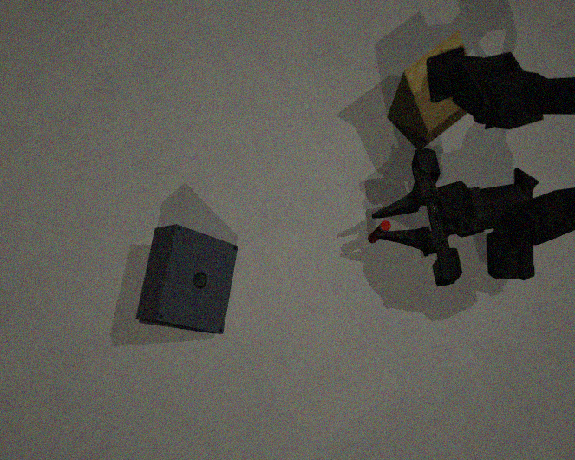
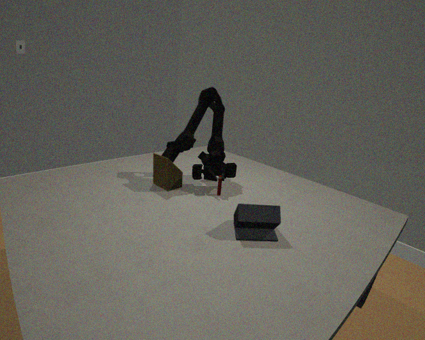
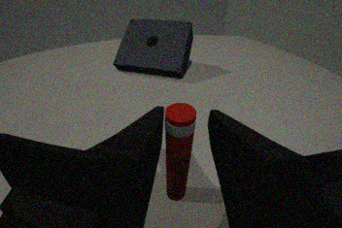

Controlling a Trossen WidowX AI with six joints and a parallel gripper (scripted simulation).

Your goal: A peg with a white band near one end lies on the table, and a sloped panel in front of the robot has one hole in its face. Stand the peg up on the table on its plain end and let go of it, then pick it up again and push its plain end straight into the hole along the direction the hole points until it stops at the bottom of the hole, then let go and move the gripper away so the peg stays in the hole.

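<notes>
The peg lies 1 cm below my gripper tip. The rest, counted from my gripper tip: dark sloped panel: 27 cm ahead, 5 cm to the right, 3 cm below.
</notes>
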